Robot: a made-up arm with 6 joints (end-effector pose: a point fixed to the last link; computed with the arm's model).
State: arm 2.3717 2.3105 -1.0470 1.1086 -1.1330 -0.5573
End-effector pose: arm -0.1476 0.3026 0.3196 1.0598 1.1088 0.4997
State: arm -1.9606 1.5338 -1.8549 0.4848 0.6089 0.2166
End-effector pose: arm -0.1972 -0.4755 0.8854 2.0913 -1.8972 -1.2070
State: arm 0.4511 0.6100 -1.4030 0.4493 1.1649 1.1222
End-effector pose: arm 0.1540 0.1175 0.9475 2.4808 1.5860 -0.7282
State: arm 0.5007 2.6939 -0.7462 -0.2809 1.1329 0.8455
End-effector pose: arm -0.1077 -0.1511 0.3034 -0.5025 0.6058 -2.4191
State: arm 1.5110 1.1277 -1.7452 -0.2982 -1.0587 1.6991
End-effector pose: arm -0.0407 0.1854 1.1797 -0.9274 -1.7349 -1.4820
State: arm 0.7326 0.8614 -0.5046 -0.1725 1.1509 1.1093
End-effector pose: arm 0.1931 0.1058 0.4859 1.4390 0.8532 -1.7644
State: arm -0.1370 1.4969 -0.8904 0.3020 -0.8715 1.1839
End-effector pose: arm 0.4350 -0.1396 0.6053 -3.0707 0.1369 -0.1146
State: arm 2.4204 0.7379 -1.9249 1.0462 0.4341 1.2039
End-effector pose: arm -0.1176 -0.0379 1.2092 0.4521 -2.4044 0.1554
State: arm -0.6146 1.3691 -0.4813 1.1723 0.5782 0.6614
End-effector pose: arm 0.2417 -0.1111 0.3698 -1.7671 -0.0890 1.0723
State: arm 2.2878 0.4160 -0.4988 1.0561 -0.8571 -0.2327
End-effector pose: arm -0.1491 0.3031 0.8111 2.1037 2.1897 0.4850
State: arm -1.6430 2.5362 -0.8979 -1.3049 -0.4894 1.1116
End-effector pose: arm -0.0131 -0.1830 0.1522 -2.3418 -0.0478 1.8979
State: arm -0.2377 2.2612 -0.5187 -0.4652 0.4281 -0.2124
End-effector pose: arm -0.0520 -0.0950 0.2057 0.3363 1.5546 -1.6154
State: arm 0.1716 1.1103 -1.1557 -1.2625 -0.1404 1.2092
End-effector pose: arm 0.4282 0.0269 0.8498 1.7307 0.1629 -0.0505
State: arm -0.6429 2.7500 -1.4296 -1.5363 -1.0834 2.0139
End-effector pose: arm 0.2782 -0.1115 0.2101 -2.5051 -1.3060 1.1228
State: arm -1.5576 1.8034 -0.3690 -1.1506 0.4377 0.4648
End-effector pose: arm -0.1342 -0.1591 0.2533 1.2176 0.6357 -2.7306
